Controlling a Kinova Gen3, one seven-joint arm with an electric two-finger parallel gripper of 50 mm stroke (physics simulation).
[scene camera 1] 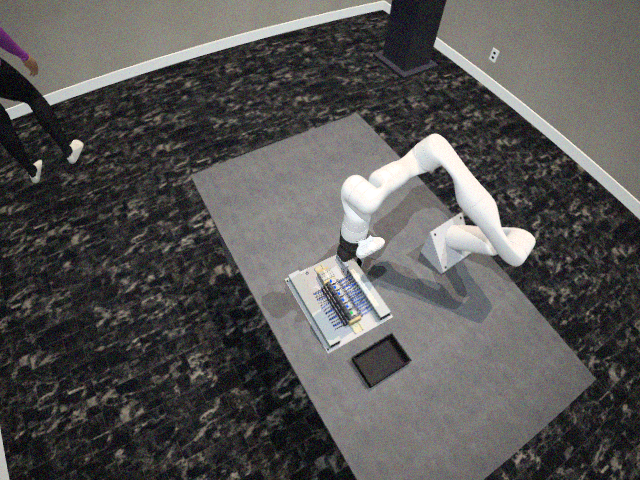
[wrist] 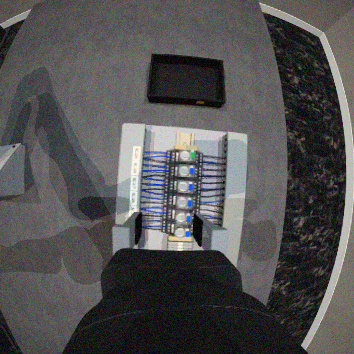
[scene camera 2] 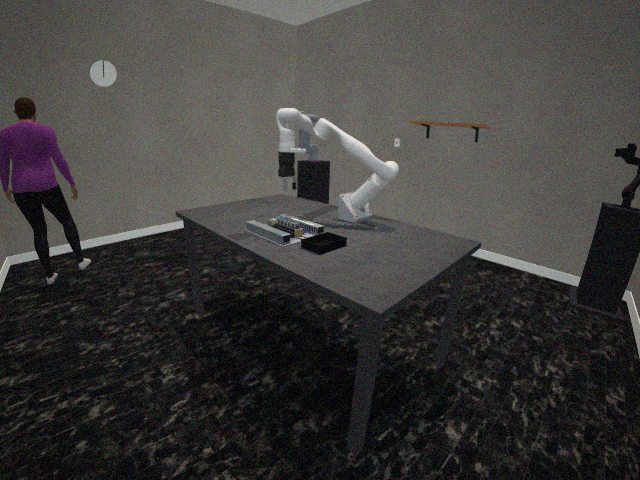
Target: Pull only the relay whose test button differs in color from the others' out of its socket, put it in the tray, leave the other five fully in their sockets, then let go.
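Seen in the pictures: gripper, between the fingertips: (scene camera 1: pixel 351 268) (wrist: pixel 167 223) (scene camera 2: pixel 289 190); arm's base, origin of its link: (scene camera 1: pixel 454 236) (scene camera 2: pixel 356 202).
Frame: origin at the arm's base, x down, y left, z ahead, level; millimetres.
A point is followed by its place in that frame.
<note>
The relay with the green test button (scene camera 1: pixel 351 313) {x 23, y 27, z 509 mm} (wrist: pixel 186 155) {x 24, y 24, z 498 mm} sits in the row's end socket nearest the tray. Several relays with blue buttons, such as the middle one (wrist: pixel 184 187) {x 24, y -31, z 494 mm}, sit in line behind it. All appear seated, though exact depth cannot be told. The black tray (scene camera 1: pixel 381 360) {x 89, y 203, z 502 mm} (scene camera 2: pixel 324 242) {x 89, y 175, z 473 mm} (wrist: pixel 186 80) {x 89, y 208, z 510 mm} lies flat past that end of the panel and looks empty. My gripper (scene camera 1: pixel 351 264) {x -111, y -61, z 461 mm} (scene camera 2: pixel 289 187) {x -111, y -61, z 461 mm} (wrist: pixel 167 223) {x -111, y -61, z 461 mm} is open and empty, high above the panel's far end from the tray. In the wrist view its fingers flank the last blue-button relays, far from the green one.
The panel (scene camera 1: pixel 307 283) {x 89, y -175, z 554 mm} (wrist: pixel 161 136) {x 89, y 72, z 455 mm} has raised grey ducts along both long sides, one duct (wrist: pixel 235 190) {x 49, y -39, z 597 mm} being on the right in the wrist view. Blue and dark wires run between sockets and ducts. The arm's base (scene camera 1: pixel 436 248) {x 1, y 0, z 97 mm} (scene camera 2: pixel 351 207) {x 18, y 19, z 72 mm} stands on the table (scene camera 1: pixel 465 372) {x 92, y 401, z 287 mm} (scene camera 2: pixel 392 258) {x 92, y 483, z 417 mm}. A person (scene camera 2: pixel 33 155) stands beyond it.
</note>
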